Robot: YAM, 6 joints.
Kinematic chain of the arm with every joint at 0, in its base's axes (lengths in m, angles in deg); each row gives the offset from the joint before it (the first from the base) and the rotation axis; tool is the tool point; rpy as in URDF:
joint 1: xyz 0 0 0.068 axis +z
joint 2: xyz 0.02 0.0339 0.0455 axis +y
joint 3: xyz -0.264 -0.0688 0 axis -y
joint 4: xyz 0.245 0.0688 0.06 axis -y
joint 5: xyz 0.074 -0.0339 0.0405 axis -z
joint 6: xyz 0.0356 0 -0.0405 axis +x
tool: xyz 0 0 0 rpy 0 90 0
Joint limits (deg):
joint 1: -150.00..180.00
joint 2: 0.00..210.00
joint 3: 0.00..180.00
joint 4: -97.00..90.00
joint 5: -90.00..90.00
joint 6: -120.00..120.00
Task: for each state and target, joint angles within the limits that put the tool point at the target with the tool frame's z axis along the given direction. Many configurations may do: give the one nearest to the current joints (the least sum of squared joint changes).
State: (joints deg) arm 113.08 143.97 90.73 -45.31 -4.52 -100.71
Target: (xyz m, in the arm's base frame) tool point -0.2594 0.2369 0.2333 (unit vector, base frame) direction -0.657 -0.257 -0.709
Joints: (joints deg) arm 133.81 100.16 75.98 -45.01 -40.69 -100.71
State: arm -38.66 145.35 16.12 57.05 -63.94 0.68
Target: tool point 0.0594 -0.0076 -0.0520 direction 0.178 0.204 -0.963
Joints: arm -15.64 173.12 0.11 89.90 -14.14 0.68
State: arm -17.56 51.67 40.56 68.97 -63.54 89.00
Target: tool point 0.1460 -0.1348 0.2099 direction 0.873 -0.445 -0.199
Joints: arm -45.99 51.83 17.52 22.19 -18.59 89.00
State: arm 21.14 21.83 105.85 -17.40 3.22 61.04
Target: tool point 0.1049 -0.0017 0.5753 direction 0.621 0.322 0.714
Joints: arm -9.04 51.11 80.58 22.29 -24.57 61.04
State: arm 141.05 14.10 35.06 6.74 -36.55 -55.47
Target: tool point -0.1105 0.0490 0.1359 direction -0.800 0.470 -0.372
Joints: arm 158.53 17.14 0.12 -5.07 8.31 -55.47
